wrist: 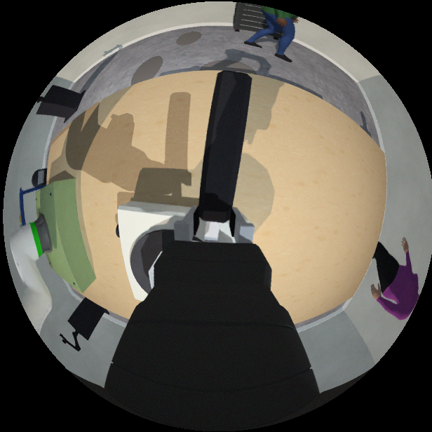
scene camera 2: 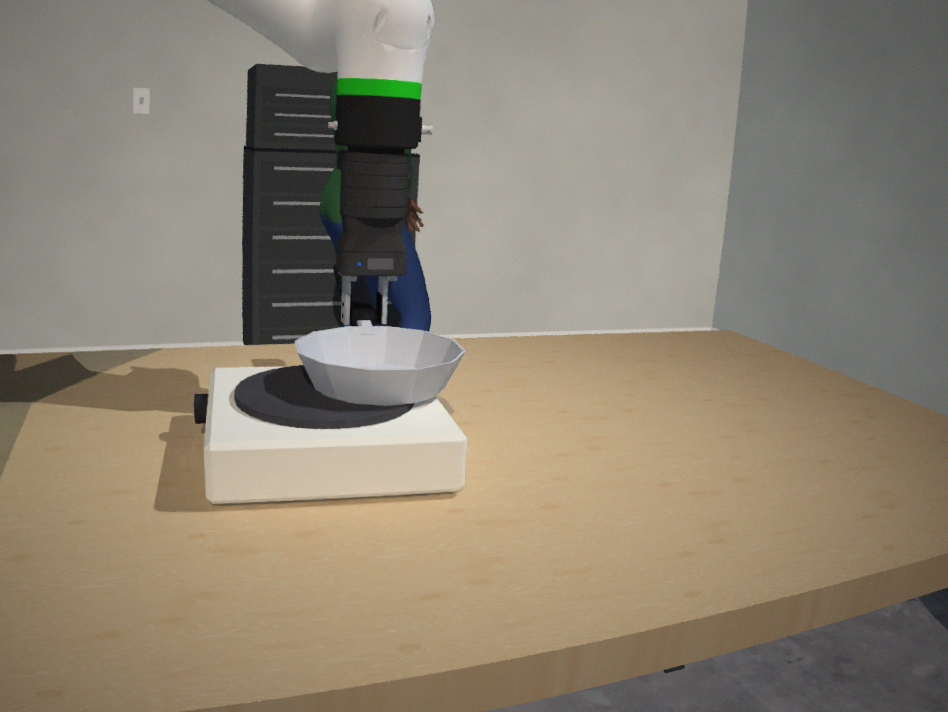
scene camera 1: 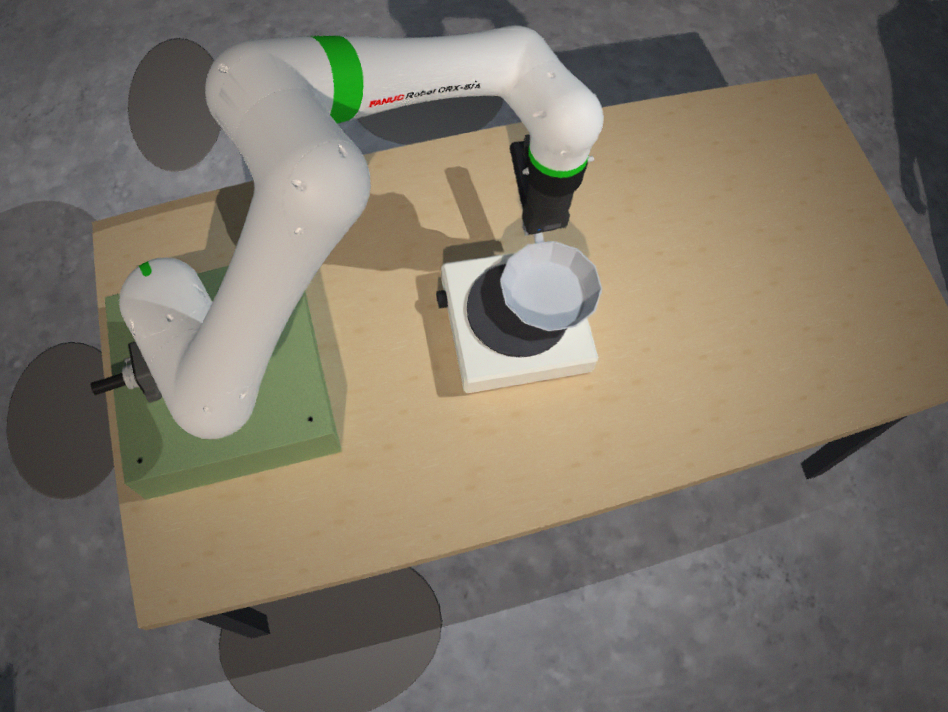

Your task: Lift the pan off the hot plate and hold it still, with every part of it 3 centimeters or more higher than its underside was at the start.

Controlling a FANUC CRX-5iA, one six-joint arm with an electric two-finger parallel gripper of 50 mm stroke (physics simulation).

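Places are measured from the arm's base along level axes (x down, y left, z ahead), in metres.
Pixels of known places: gripper, between the fingertips: [scene camera 2: 363, 322] [scene camera 1: 536, 228].
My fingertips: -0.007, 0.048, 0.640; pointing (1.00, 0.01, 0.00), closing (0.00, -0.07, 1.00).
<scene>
Behind a point stands the place of what it marks, as x, y, z.
The pale grey pan [scene camera 1: 550, 287] @(0.029, -0.057, 0.629) [scene camera 2: 379, 364] @(0.028, -0.011, 0.641) looks roughly level over the right back part of the hot plate's dark disc [scene camera 1: 490, 321] @(0.032, -0.085, 0.504) [scene camera 2: 321, 413] @(0.032, -0.144, 0.539) [wrist: 145, 255]. Its rim reaches past the disc on the right. Any gap between its underside and the disc is hard to judge. The white hot plate housing [scene camera 1: 528, 375] @(0.057, -0.193, 0.536) [scene camera 2: 337, 467] @(0.066, -0.194, 0.541) [wrist: 140, 215] stands on the table. My gripper [scene camera 2: 364, 314] @(-0.007, 0.048, 0.640) [wrist: 214, 215] points down behind the pan and is shut on the pan's black handle [wrist: 225, 140], near its pale neck. In scene camera 1 the gripper body hides the fingers and handle.
The wooden table [scene camera 1: 728, 306] @(0.104, -0.169, 0.970) [scene camera 2: 613, 498] @(0.105, -0.258, 0.801) [wrist: 310, 200] carries the green base block [scene camera 1: 229, 452] @(-0.002, -0.184, 0.014) [wrist: 67, 230] to the left of the hot plate. A black knob [scene camera 1: 441, 298] @(0.055, -0.003, 0.440) [scene camera 2: 200, 408] @(0.064, -0.012, 0.440) sticks out from the housing's left side. A dark drawer cabinet [scene camera 2: 287, 252] stands behind the table.
</scene>
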